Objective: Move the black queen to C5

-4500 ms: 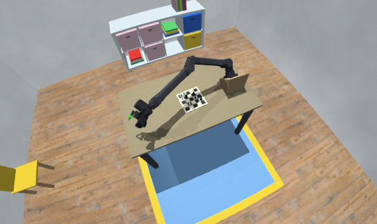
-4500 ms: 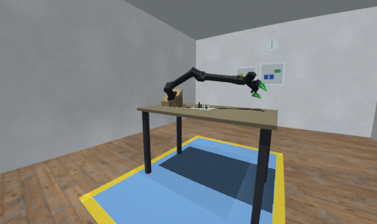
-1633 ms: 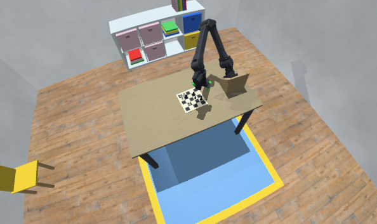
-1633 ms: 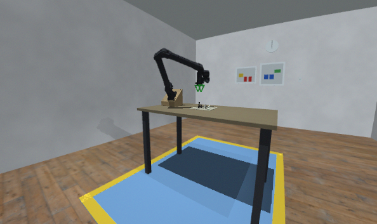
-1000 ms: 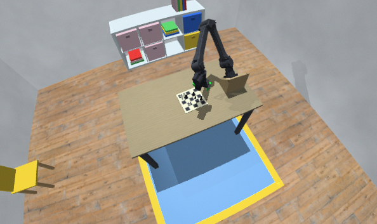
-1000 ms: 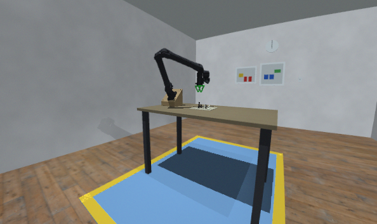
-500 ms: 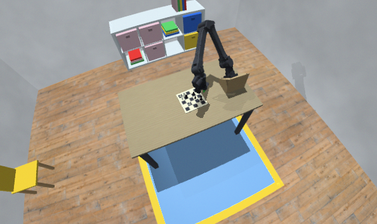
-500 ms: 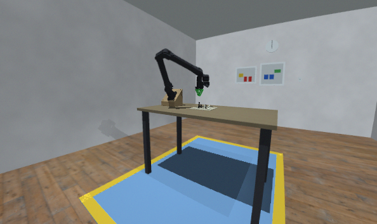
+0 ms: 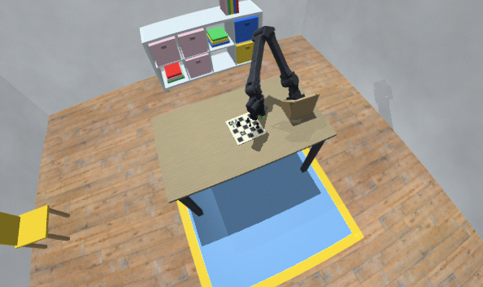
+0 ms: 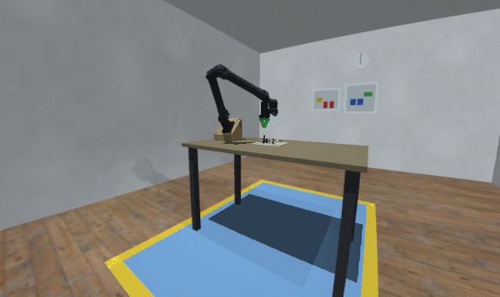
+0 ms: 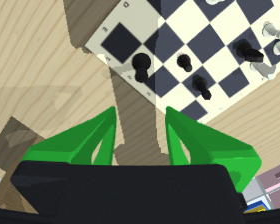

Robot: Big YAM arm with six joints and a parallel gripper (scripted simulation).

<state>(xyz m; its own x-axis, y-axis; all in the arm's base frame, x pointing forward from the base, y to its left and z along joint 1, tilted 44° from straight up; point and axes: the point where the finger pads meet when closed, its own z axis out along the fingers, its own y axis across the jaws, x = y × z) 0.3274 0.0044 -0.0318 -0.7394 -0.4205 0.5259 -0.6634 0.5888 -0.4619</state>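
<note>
Right now the black pawn is 40 mm ahead of my hand, 40 mm to the right of it and 110 mm below it. From my hand the other things lie so: chessboard 70 mm ahead, 40 mm to the right, 120 mm below; white piece 110 mm ahead, 120 mm to the right, 100 mm below.
</note>
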